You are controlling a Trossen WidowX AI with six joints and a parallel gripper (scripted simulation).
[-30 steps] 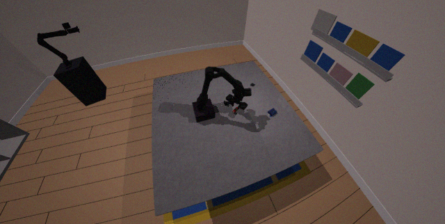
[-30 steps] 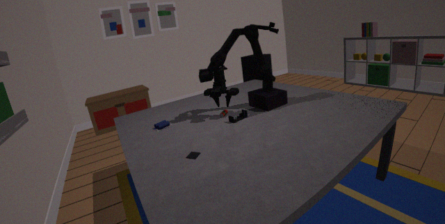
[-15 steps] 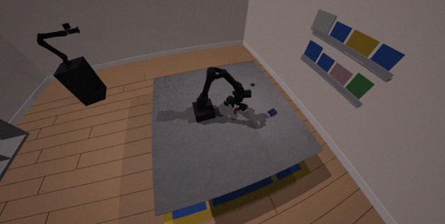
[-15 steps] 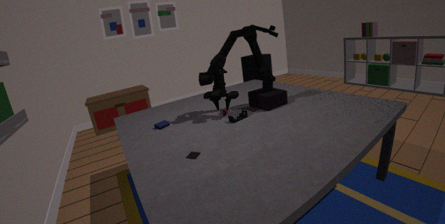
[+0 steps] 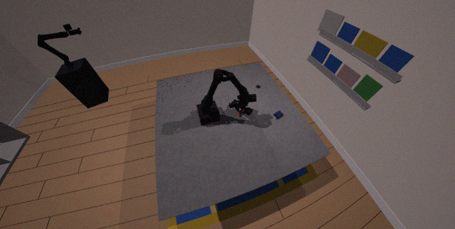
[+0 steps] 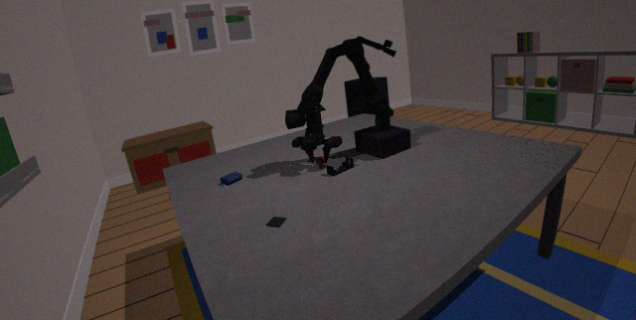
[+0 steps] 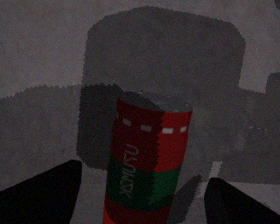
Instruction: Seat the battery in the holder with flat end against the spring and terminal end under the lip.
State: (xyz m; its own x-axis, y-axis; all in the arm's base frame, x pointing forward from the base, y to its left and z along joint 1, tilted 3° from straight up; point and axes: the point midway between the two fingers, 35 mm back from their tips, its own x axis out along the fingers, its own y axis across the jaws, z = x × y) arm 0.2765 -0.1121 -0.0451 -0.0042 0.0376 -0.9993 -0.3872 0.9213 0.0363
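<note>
Right now the battery is right at my gripper tip. The rest, counted from my gripper tip: small dark flat piece 360 mm ahead, 210 mm to the left, 10 mm below.
</note>
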